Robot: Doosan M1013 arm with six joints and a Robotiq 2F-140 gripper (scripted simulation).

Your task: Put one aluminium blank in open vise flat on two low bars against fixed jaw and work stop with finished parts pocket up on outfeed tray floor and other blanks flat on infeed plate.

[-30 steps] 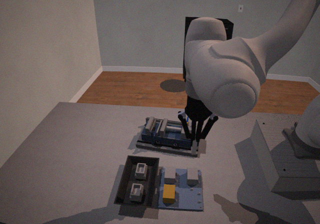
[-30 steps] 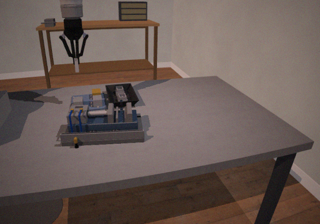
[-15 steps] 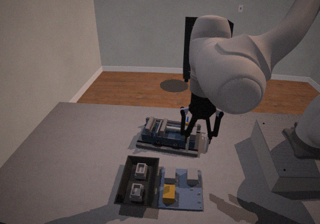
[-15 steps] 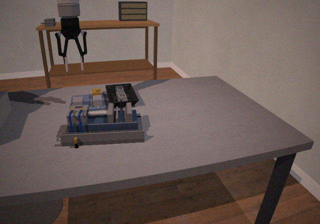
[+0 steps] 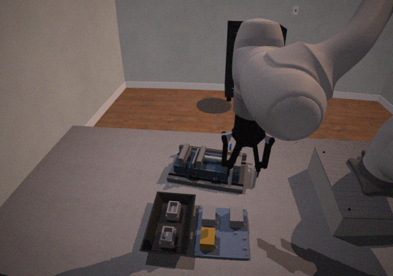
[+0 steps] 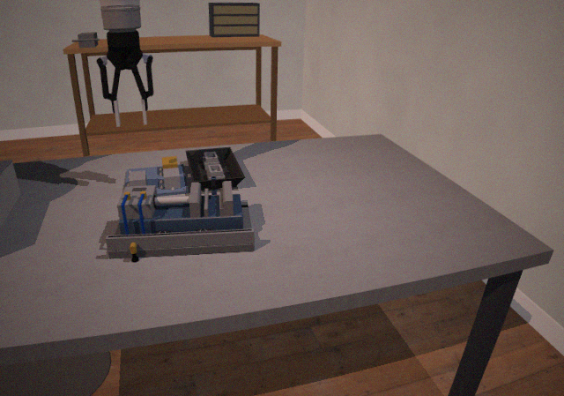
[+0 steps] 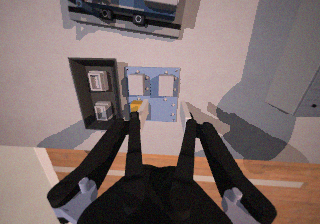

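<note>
The infeed plate is 40 mm ahead of my hand, 40 mm to the left of it and 210 mm below it. Also, from my hand: blue vise (110 mm ahead, 240 mm to the right, 180 mm below); then brass blank (80 mm ahead, 90 mm to the left, 190 mm below); then aluminium blank (90 mm ahead, 190 mm below).
</note>
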